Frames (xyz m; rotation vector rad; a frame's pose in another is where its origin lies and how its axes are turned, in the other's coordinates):
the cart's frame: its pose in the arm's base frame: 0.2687 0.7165 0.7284 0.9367 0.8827 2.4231
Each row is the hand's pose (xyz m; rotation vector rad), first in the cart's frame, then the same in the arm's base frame.
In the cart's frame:
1: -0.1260 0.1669 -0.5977 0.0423 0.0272 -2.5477
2: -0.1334 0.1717 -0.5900 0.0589 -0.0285 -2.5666
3: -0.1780 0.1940 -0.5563 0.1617 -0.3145 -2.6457
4: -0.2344 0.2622 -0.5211 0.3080 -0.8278 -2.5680
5: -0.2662 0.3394 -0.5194 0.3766 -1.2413 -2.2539
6: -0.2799 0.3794 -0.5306 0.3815 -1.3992 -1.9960
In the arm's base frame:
1: -0.0861 0.2788 0.4394 -0.4368 0.8928 0.1305
2: -0.0761 0.2744 0.4437 -0.4041 0.8895 0.0940
3: -0.0242 0.2476 0.4580 -0.2378 0.8797 -0.0928
4: 0.0310 0.1816 0.4989 0.1223 0.8552 -0.2781
5: 0.0443 0.1089 0.5378 0.5259 0.8222 -0.2749
6: 0.0407 0.0678 0.5523 0.7638 0.8023 -0.1890

